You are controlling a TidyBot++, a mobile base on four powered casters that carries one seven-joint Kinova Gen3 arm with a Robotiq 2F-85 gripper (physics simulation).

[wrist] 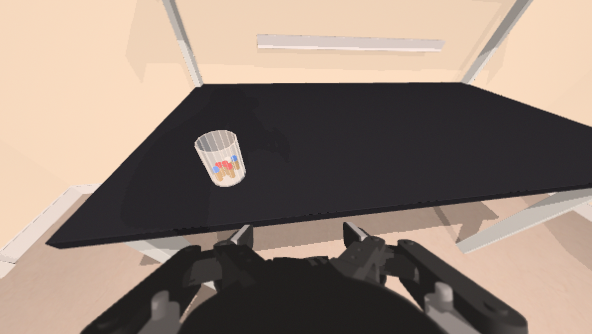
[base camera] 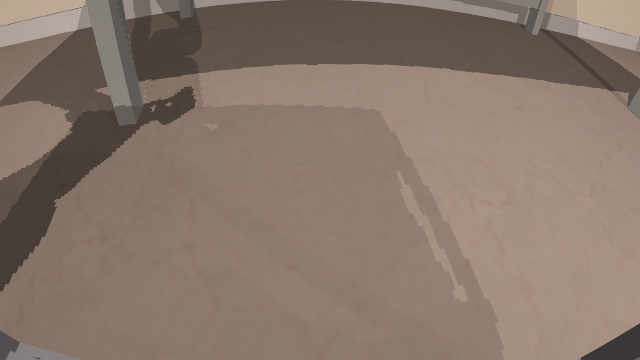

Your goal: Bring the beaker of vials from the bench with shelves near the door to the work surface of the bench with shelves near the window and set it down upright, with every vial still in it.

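A clear beaker (wrist: 220,159) stands upright on the left part of a bench's black work surface (wrist: 380,145) in the wrist view. Several vials (wrist: 226,168) with red, blue and white caps are inside it. My gripper (wrist: 298,233) is open, with nothing between its fingers. In the wrist view it shows below the bench's front edge, to the right of the beaker and nearer to me. The beaker does not show in the base camera view. Whether this bench is the one near the door or the one near the window I cannot tell.
Grey uprights (wrist: 184,47) (wrist: 495,42) rise from the bench's back corners. A pale rail (wrist: 350,43) runs along the wall behind. In the base camera view a bench leg (base camera: 114,65) stands at the left, and another leg (base camera: 536,19) stands at the back right.
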